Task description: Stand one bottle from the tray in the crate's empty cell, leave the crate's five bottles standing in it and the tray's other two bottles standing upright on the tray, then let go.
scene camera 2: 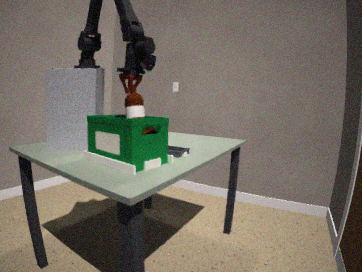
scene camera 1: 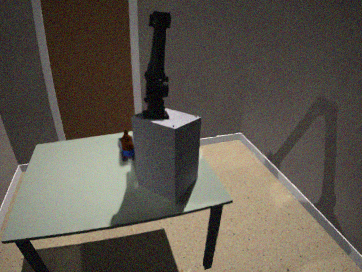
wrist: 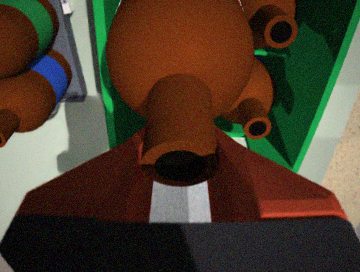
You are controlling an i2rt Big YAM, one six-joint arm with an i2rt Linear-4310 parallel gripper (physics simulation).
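Places are measured from the arm's base along level axes (x ahead, y left, z up), in metres.
Where they show: gripper, fingertip midpoint: (scene camera 2: 129, 94) (wrist: 180, 135); arm's base at its link origin: (scene camera 2: 87, 68) (scene camera 1: 155, 116).
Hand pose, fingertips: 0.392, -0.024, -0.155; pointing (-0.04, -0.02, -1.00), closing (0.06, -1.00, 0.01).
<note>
Things, the pixels of their top centre, and the offset from my fingertips, as dx, dy, dz. "spot": a spot on its surface instead. Level surfaces: height alone.
- brown bottle with a white band, top centre: (wrist: 183, 140) (scene camera 2: 134, 84) +0.028, +0.001, +0.038
- green crate at its top centre: (wrist: 230, 33) (scene camera 2: 126, 116) +0.023, -0.034, -0.088
- blue-banded bottle at its top centre: (scene camera 1: 126, 136) -0.096, +0.183, -0.103
- green-banded bottle at a spot on its surface: (wrist: 17, 47) spot: -0.019, +0.158, -0.154
- dark tray at its top centre: (wrist: 20, 8) (scene camera 2: 159, 146) (scene camera 1: 127, 146) -0.001, +0.192, -0.238
- pale green table at its surface level: dz -0.263
My gripper (scene camera 2: 131, 91) (wrist: 180, 135) is shut on the neck of a brown bottle with a white band (scene camera 2: 134, 100) (wrist: 180, 55). The bottle looks about upright over the green crate (scene camera 2: 127, 147) (wrist: 101, 50); its band shows at the rim and its lower part is hidden. In the wrist view, one crate bottle (wrist: 262, 90) and another crate bottle (wrist: 274, 12) stand right of it; other cells are hidden. A blue-banded bottle (wrist: 32, 97) (scene camera 1: 127, 144) and a green-banded bottle (wrist: 17, 47) stand on the dark tray (wrist: 71, 65) (scene camera 2: 178, 150). The gripper is hidden in scene camera 1.
The grey pedestal (scene camera 1: 165, 155) (scene camera 2: 75, 107) carries the arm and stands on the pale green table (scene camera 1: 75, 190) (scene camera 2: 200, 140). White strips (scene camera 2: 112, 162) lie along the crate's foot. The tray is close beside the crate's left wall in the wrist view.
</note>
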